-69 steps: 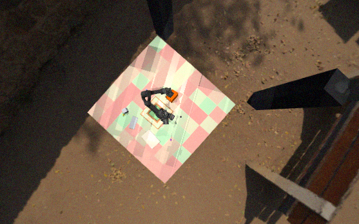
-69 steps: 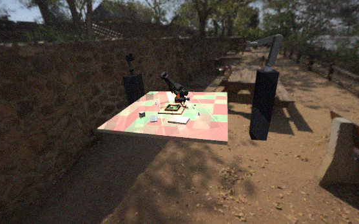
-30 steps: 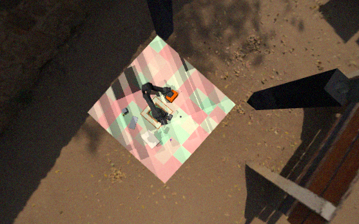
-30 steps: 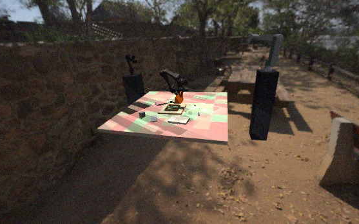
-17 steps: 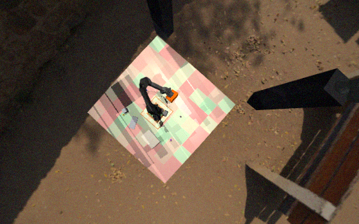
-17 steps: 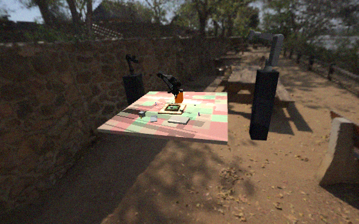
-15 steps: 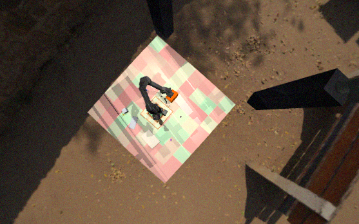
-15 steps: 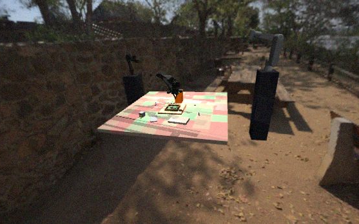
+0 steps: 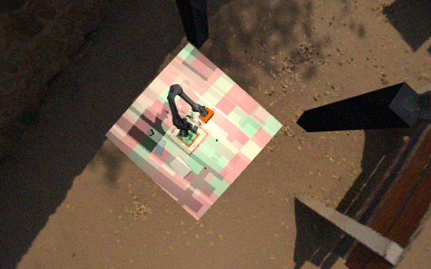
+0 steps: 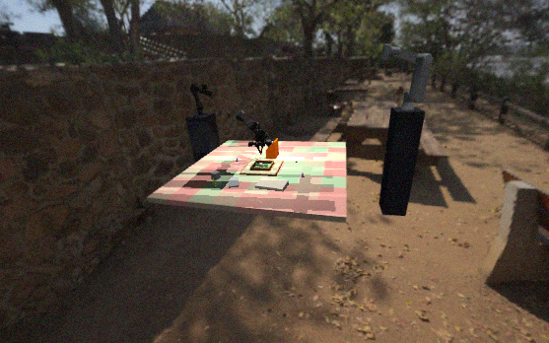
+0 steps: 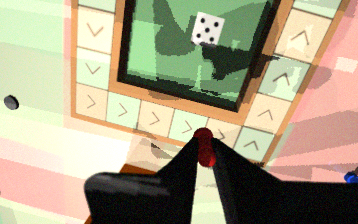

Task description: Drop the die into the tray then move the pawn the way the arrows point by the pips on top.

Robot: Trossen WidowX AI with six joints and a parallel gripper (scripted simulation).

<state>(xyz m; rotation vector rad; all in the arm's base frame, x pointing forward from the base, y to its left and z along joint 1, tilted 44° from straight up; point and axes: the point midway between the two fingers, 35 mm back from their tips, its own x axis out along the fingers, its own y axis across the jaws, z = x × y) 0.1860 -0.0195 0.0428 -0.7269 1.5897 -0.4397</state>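
Right now my gripper tip is 80 mm short of the grey die, 20 mm to the right of it and 70 mm above it. From my gripper tip the other things lie so: green dice tray 80 mm ahead, 30 mm to the left, 90 mm below; then grey card 360 mm ahead, 120 mm to the right, 90 mm below; then red piece 10 mm above.
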